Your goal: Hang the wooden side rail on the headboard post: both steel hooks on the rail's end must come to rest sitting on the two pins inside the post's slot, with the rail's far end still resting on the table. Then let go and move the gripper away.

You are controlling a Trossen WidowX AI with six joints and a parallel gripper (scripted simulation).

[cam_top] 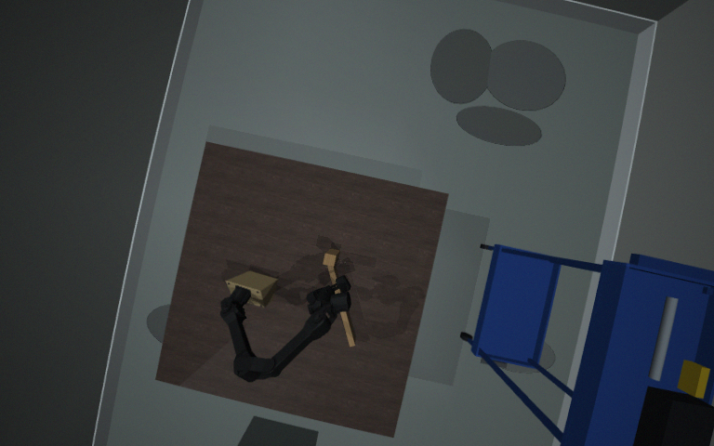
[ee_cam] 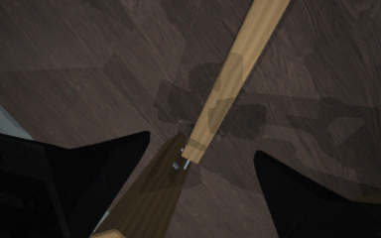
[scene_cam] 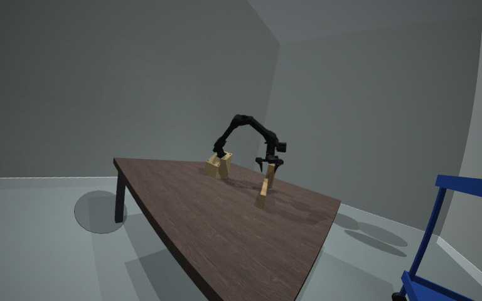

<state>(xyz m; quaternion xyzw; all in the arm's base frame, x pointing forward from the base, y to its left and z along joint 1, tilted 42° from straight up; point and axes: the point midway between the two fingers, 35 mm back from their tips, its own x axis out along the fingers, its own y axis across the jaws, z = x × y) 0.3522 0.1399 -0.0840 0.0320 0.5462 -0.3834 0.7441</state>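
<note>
My gripper tip is now 10 cm to the right of the headboard post, 5 cm past it and 5 cm above it.
</note>
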